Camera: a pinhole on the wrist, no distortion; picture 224 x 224 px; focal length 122.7 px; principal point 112.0 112.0 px. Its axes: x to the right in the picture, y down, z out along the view. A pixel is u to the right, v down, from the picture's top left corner.
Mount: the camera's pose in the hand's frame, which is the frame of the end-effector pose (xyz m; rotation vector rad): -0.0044 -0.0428 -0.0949 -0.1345 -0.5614 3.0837
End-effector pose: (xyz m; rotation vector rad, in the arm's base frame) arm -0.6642 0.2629 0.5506 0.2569 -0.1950 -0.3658
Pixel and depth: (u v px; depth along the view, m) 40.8 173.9 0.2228
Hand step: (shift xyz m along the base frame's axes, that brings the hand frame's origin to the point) 0.0033 -0.2644 0.0303
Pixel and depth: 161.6 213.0 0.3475
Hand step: -0.3241 -0.3484 -0.0346
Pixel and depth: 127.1 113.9 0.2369
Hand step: -0.1197 -0.1221 0.0721
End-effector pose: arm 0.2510 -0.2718 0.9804 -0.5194 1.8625 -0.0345
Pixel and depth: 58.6 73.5 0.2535
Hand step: 0.1605 -0.0436 -0.1213
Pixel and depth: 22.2 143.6 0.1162
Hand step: 0.0287 -0.1259 -0.0357
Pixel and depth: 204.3 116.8 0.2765
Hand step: 0.2378 -0.0131 0.1999
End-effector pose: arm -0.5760 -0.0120 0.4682 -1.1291 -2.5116 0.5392
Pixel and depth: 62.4 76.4 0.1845
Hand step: -0.1168 -0.0159 -0.0538
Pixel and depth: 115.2 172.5 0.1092
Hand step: -0.0683 -0.0904 0.0698
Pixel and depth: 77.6 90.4 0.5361
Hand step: -0.3556 -0.1051 -0.3108
